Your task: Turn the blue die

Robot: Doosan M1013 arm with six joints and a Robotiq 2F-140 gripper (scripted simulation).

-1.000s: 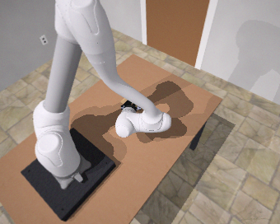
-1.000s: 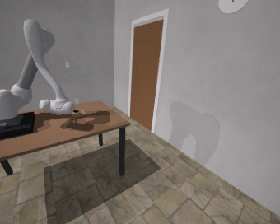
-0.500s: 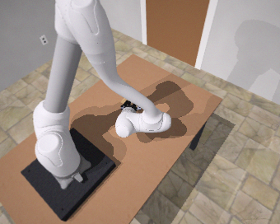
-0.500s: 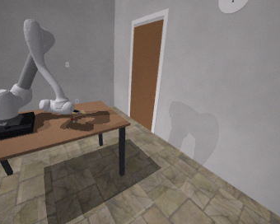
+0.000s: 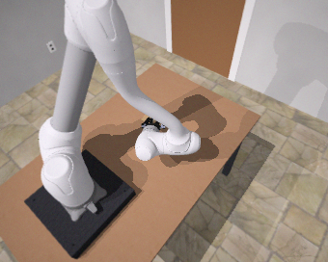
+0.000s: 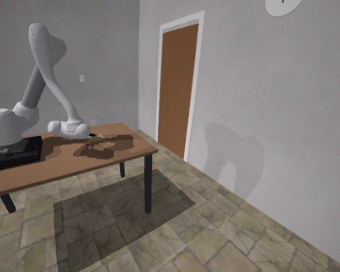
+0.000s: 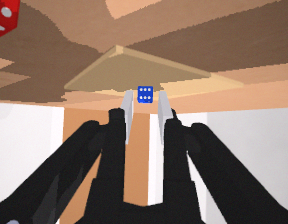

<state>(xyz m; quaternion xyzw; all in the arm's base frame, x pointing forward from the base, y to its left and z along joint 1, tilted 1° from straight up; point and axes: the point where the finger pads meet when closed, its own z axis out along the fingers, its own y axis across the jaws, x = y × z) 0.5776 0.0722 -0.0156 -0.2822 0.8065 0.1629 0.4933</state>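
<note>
Right now the blue die is 2 cm below my hand, 1 cm to the left of it and 1 cm ahead of it. Also, from my hand: white die 19 cm to the right, 6 cm behind, 3 cm below; red die 12 cm to the right, 7 cm behind, 3 cm below; tan mat 3 cm below, 1 cm to the left, 1 cm ahead.
</note>
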